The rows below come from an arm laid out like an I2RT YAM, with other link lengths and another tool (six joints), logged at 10 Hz.
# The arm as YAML. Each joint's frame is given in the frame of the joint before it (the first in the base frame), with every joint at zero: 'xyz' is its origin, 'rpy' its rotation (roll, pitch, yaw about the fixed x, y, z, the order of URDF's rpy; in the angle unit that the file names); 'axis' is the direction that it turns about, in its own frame. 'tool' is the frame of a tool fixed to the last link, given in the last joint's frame.
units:
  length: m
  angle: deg
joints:
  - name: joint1
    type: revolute
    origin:
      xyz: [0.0, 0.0, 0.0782]
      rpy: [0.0, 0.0, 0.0]
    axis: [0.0, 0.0, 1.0]
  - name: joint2
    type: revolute
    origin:
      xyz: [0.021, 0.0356, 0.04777]
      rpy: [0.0, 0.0, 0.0]
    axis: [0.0, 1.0, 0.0]
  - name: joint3
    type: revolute
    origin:
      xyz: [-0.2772, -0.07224, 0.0]
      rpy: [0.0, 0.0, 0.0]
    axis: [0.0, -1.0, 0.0]
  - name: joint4
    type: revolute
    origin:
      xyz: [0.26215, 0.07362, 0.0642]
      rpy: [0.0, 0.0, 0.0]
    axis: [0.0, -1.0, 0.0]
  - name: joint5
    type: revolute
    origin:
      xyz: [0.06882, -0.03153, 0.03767]
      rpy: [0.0, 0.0, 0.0]
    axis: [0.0, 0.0, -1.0]
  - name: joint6
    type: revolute
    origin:
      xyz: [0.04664, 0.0, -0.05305]
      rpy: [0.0, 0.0, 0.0]
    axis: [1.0, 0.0, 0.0]
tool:
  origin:
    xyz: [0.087, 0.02, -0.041]
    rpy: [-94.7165, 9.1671, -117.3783]
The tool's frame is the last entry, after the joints.
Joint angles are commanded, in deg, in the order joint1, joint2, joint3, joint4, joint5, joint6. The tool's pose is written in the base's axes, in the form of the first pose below.
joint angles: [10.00, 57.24, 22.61, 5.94, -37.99, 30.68]
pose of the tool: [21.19 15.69 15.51], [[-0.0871 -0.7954 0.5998], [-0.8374 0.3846 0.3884], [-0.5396 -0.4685 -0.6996]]
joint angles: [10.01, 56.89, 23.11, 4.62, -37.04, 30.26]
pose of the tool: [21.28 15.56 15.58], [[-0.0975 -0.7916 0.6032], [-0.8436 0.3873 0.3719], [-0.5281 -0.4726 -0.7056]]
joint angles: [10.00, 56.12, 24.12, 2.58, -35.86, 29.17]
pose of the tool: [21.42 15.36 15.93], [[-0.1010 -0.7823 0.6146], [-0.8539 0.3852 0.3500], [-0.5105 -0.4895 -0.7069]]
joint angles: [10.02, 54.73, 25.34, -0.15, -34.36, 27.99]
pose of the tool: [21.48 15.10 16.48], [[-0.1060 -0.7697 0.6296], [-0.8652 0.3834 0.3232], [-0.4902 -0.5104 -0.7065]]
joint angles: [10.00, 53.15, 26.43, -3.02, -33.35, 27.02]
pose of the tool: [21.33 14.87 17.05], [[-0.1090 -0.7614 0.6390], [-0.8737 0.3800 0.3038], [-0.4742 -0.5252 -0.7067]]
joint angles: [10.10, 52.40, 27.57, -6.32, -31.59, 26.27]
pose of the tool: [21.22 14.57 17.20], [[-0.1317 -0.7610 0.6353], [-0.8842 0.3800 0.2718], [-0.4482 -0.5259 -0.7229]]
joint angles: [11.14, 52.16, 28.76, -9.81, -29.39, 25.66]
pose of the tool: [20.93 14.54 17.13], [[-0.1509 -0.7704 0.6194], [-0.8972 0.3698 0.2413], [-0.4150 -0.5194 -0.7470]]
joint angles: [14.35, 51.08, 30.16, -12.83, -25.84, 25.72]
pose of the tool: [20.36 15.11 17.53], [[-0.1483 -0.7730 0.6168], [-0.9117 0.3486 0.2175], [-0.3832 -0.5301 -0.7564]]
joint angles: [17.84, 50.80, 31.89, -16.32, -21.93, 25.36]
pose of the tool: [19.75 15.64 17.72], [[-0.1448 -0.7811 0.6073], [-0.9302 0.3167 0.1856], [-0.3373 -0.5381 -0.7725]]
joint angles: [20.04, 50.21, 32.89, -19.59, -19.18, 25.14]
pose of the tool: [19.06 15.78 17.69], [[-0.1484 -0.7904 0.5943], [-0.9427 0.2946 0.1565], [-0.2988 -0.5370 -0.7889]]
